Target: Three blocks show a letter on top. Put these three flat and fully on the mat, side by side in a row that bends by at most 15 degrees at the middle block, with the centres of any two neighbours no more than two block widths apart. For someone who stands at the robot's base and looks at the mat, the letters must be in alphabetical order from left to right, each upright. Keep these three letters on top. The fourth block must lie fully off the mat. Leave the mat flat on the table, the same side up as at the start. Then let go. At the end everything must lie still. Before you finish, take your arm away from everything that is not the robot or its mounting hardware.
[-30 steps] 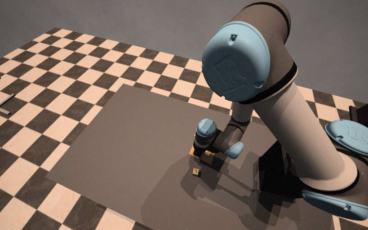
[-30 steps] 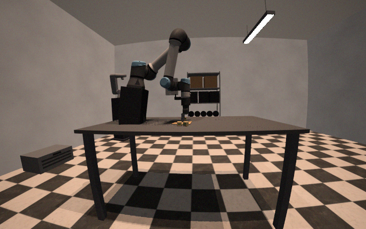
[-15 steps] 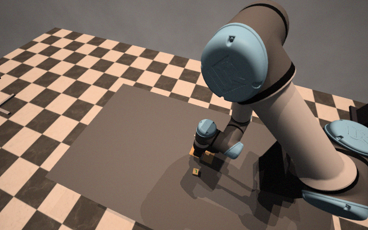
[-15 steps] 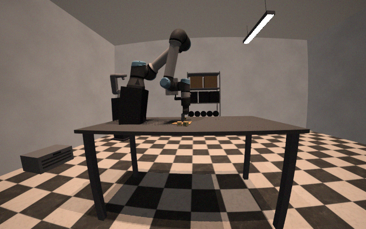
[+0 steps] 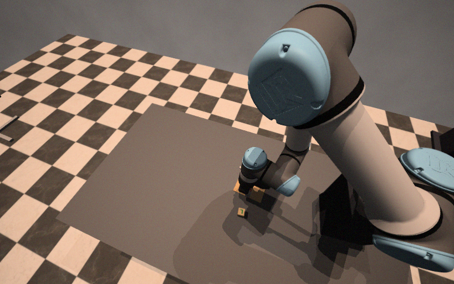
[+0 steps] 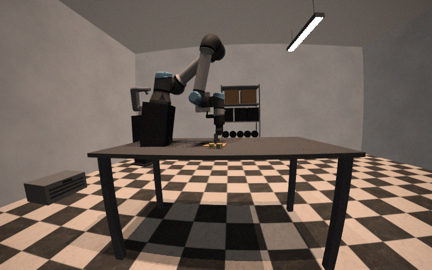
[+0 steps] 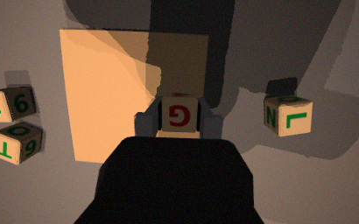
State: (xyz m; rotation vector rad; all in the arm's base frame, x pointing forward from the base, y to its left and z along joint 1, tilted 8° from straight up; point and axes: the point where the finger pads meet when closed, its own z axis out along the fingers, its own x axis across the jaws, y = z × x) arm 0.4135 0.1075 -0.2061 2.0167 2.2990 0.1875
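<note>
My hand is 50 mm to the left of the orange mat, 20 mm above it and 10 mm short of it.
</note>
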